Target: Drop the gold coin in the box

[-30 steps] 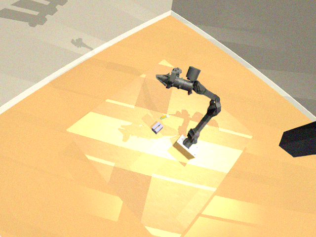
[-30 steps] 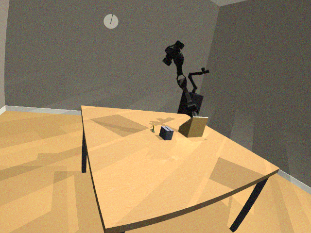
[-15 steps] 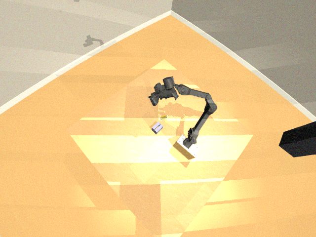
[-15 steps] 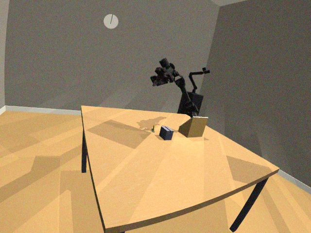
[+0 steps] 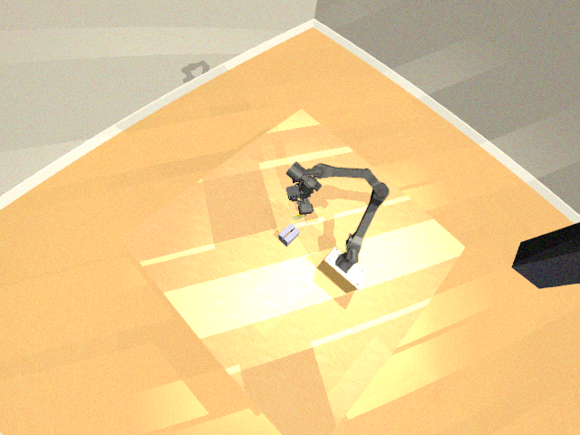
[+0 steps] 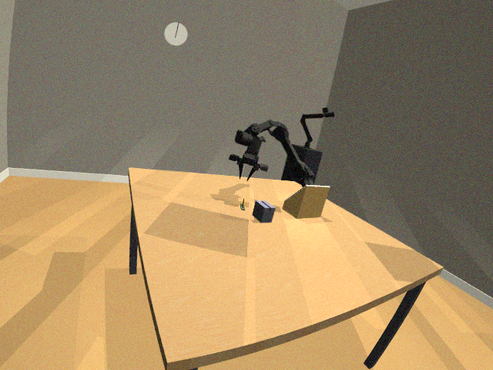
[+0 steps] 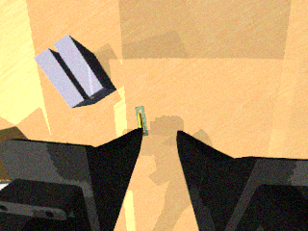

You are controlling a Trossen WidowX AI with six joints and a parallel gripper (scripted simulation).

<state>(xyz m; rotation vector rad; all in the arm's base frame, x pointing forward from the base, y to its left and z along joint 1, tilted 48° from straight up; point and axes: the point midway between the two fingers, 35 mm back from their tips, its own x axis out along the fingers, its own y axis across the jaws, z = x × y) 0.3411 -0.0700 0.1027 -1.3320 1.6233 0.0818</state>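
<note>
My gripper tip is now 120 mm above the thin gold coin and 30 mm past it.
</note>
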